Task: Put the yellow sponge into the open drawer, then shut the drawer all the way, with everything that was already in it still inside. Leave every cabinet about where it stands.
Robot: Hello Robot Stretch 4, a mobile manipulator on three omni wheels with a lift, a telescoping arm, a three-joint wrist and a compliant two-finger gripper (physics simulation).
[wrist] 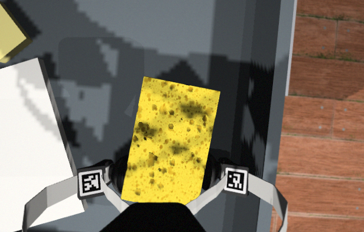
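The yellow sponge, speckled with dark pores, is in the middle of the wrist view, its long side running nearly up and down. My gripper is shut on it, with one dark fingertip pressed against each long side near its lower end. Behind the sponge is the grey-blue inside of the open drawer, whose wall runs down the right of the view. The gap between the sponge and the drawer floor is hard to judge. The drawer's front and the cabinet cannot be told apart here.
A white flat-topped object lies in the drawer at the left, close to the left finger. A pale yellow object is at the upper left corner. Reddish-brown plank floor shows beyond the drawer wall at the right.
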